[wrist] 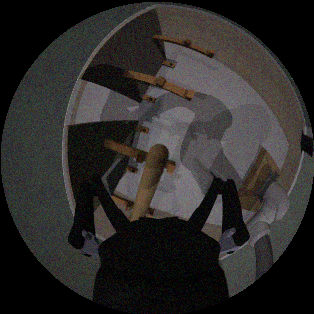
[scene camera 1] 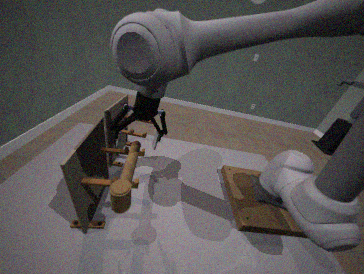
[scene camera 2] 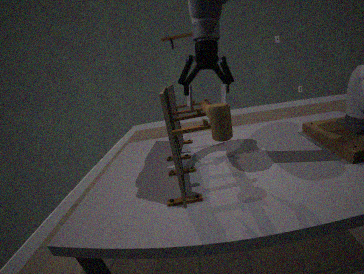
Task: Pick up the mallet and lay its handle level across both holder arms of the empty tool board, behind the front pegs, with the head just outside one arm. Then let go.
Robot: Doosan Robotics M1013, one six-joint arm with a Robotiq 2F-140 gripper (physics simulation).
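Pixels of known places: gripper, between the fingertips: (wrist: 156, 165) (scene camera 1: 136, 146) (scene camera 2: 207, 104); arm's base, origin of its link: (wrist: 265, 187) (scene camera 1: 268, 192) (scene camera 2: 362, 126).
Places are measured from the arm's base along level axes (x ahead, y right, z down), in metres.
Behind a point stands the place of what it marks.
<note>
The mallet (scene camera 1: 130, 167) {x 0.642, y -0.314, z -0.215 m} (scene camera 2: 221, 122) {x 0.616, y -0.429, z -0.204 m} (wrist: 148, 185) {x 0.669, y -0.239, z -0.216 m} lies with its handle level across both arms of the nearer tool board (scene camera 1: 87, 172) {x 0.767, y -0.352, z -0.175 m} (scene camera 2: 176, 150) {x 0.764, y -0.364, z -0.112 m} (wrist: 87, 150) {x 0.800, y -0.244, z -0.237 m}, its head outside the arm nearest scene camera 1. The empty tool board (scene camera 1: 115, 112) {x 0.866, y -0.045, z -0.236 m} (wrist: 135, 55) {x 0.870, y -0.024, z -0.164 m} stands beyond it, with two bare arms; it is mostly hidden in the scene camera 2 view. My gripper (scene camera 1: 135, 137) (scene camera 2: 207, 99) {x 0.678, y -0.201, z -0.206 m} (wrist: 156, 165) {x 0.678, y -0.201, z -0.206 m} is open, pointing down near the handle's headless end, with one finger on each side of the handle line. The board-side fingertip is partly hidden in the scene camera 1 view.
The board-side finger is close to the tool boards. The arm's wooden base plate (scene camera 1: 240, 212) {x 0.179, y -0.182, z -0.001 m} (scene camera 2: 320, 132) {x 0.212, y -0.025, z 0.002 m} (wrist: 250, 199) {x 0.063, y -0.135, z 0.000 m} lies on the table (scene camera 1: 200, 260) {x 0.330, y -0.390, z 0.048 m} (scene camera 2: 125, 227) {x 0.904, y -0.532, z 0.048 m} to the right. A wooden rail (scene camera 2: 175, 37) is on the wall behind.
</note>
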